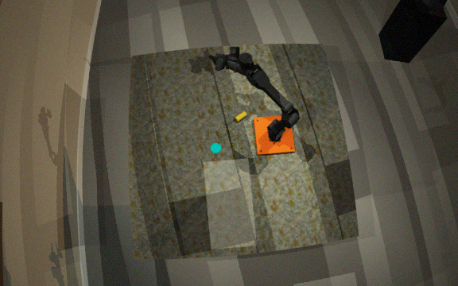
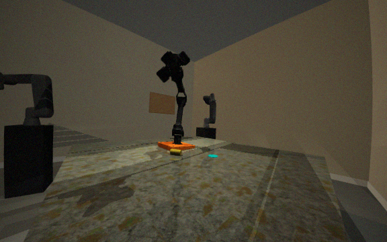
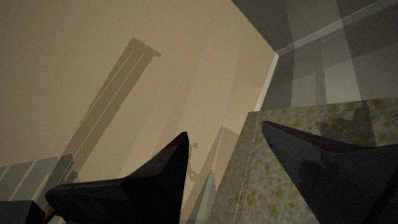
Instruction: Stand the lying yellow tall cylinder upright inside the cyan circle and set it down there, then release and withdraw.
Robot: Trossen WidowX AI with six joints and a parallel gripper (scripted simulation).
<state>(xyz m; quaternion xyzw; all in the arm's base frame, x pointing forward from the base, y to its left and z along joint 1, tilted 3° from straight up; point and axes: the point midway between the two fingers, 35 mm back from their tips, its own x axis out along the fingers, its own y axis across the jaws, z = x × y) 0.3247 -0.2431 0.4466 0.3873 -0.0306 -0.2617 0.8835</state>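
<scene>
The yellow cylinder lies 47 cm below my gripper tip, 16 cm behind it and 12 cm to the left of it. Also, from my gripper tip: cyan circle 48 cm below, 31 cm to the left, 2 cm behind.
</scene>
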